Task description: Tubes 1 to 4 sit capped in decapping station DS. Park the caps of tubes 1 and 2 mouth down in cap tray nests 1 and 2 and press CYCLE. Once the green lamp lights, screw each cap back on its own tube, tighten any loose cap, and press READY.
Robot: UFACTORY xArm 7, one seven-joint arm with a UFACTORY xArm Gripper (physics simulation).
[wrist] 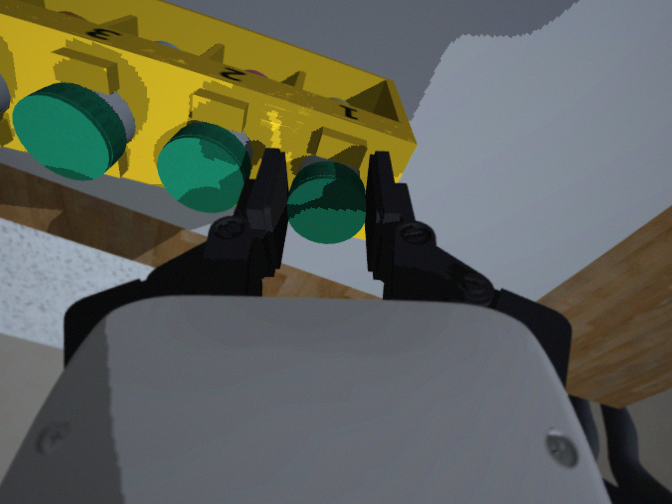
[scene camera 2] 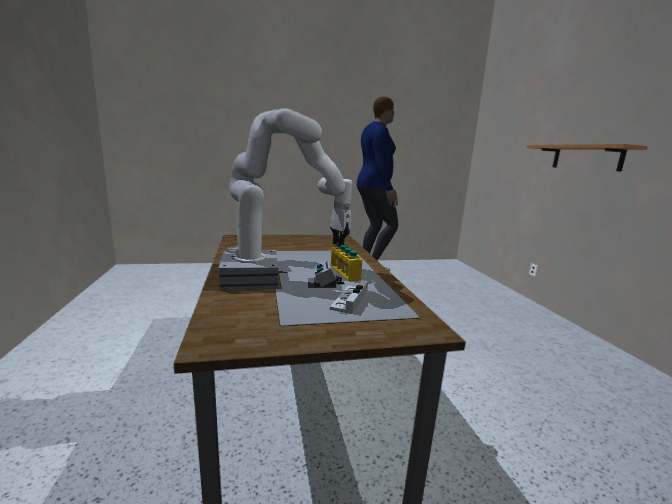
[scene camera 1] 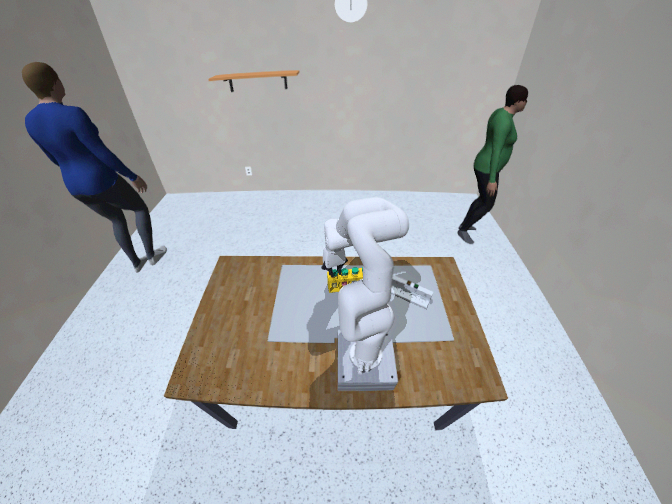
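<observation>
The yellow decapping station (wrist: 217, 97) carries the numbers 1, 2 and 3 in the wrist view, with a green cap under each. It also shows on the grey mat in scene camera 1 (scene camera 1: 344, 278) and scene camera 2 (scene camera 2: 346, 262). My gripper (wrist: 325, 179) points down over the station's end; it also shows in scene camera 2 (scene camera 2: 339, 235). Its two black fingers press on both sides of the cap of tube 1 (wrist: 326, 203), which sits on its tube. The caps of tube 2 (wrist: 201, 173) and tube 3 (wrist: 67, 138) stand untouched. Tube 4 is out of view.
A white cap tray (scene camera 2: 350, 299) and a grey button box (scene camera 2: 324, 276) lie on the mat near the station. A person in blue (scene camera 2: 378, 173) stands close behind the table's far edge. A person in green (scene camera 1: 493, 157) stands further off.
</observation>
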